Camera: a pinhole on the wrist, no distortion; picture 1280 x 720 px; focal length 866.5 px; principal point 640.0 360.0 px. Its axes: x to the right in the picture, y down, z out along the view. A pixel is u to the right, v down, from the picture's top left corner.
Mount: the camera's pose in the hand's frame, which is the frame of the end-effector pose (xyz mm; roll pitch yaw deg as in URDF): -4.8 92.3 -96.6 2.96 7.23 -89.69
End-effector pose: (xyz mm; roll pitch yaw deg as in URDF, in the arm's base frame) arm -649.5 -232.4 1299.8 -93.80 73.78 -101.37
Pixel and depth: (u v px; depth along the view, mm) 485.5 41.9 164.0
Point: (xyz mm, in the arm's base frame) -567.1 -125.3 1341.0
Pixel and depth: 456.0 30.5 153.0
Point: -577.0 -120.2 1337.5
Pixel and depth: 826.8 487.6 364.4
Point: -400.2 -305.4 1274.4
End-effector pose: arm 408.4 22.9 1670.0 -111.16 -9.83 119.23
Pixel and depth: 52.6 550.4 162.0
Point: 373.6 66.8 1479.3
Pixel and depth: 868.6 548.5 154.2
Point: 361.4 30.1 1625.0
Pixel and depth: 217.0 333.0 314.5
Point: 274.9 -33.4 1393.1
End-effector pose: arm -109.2 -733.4 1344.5 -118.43 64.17 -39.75
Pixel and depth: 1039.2 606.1 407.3
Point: 121.3 -504.3 1258.3
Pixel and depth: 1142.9 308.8 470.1
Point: 166.9 -434.6 1415.9
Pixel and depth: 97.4 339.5 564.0
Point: -347.0 -187.0 1141.0
